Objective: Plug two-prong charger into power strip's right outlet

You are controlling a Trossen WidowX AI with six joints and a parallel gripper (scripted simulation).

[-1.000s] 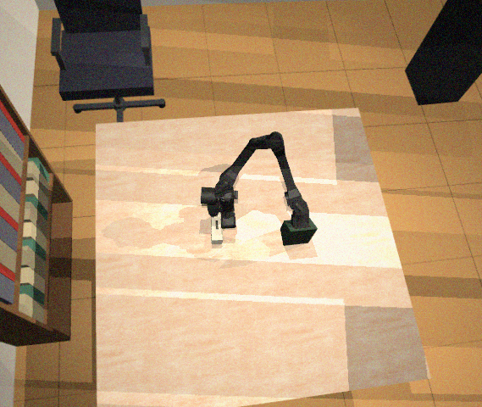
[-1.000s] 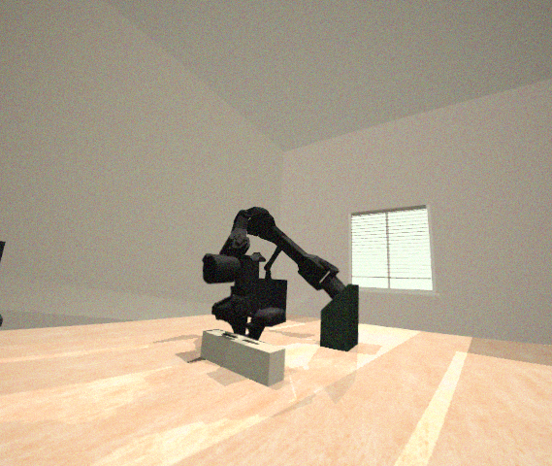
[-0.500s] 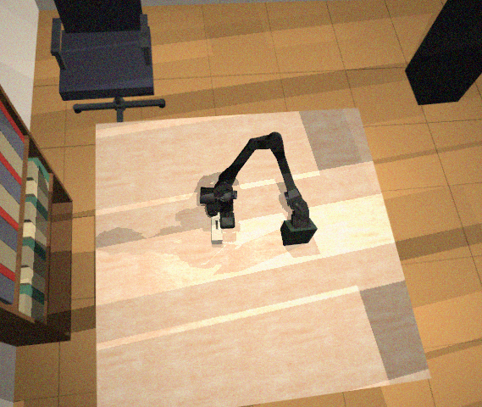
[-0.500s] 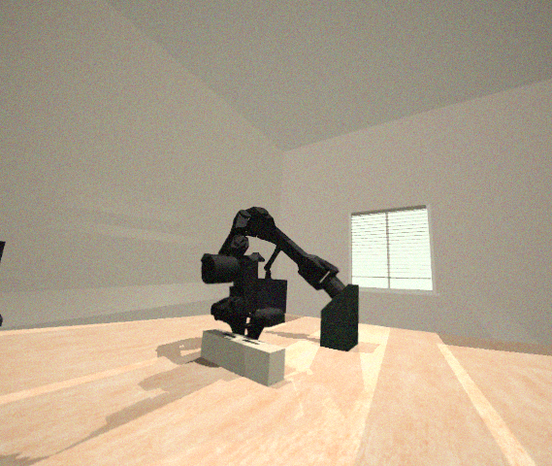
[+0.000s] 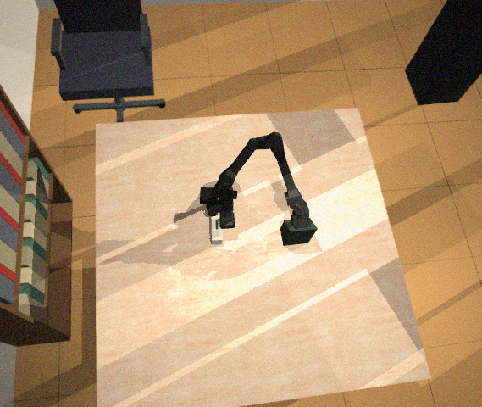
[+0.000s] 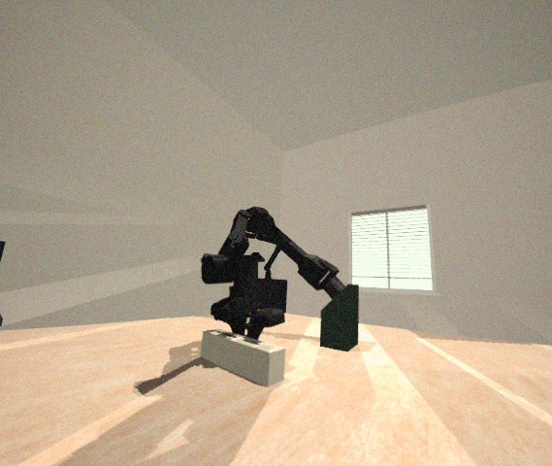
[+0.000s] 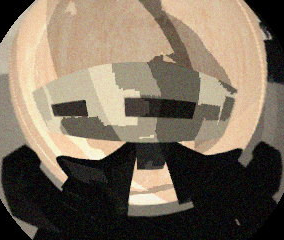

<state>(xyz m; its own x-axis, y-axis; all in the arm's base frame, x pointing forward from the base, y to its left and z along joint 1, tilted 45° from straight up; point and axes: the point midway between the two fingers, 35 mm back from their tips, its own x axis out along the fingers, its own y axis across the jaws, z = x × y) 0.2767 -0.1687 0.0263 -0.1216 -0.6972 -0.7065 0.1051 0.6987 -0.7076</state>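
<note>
Right now the dark charger is 20 mm ahead of my gripper tip and 10 mm above it.
</note>
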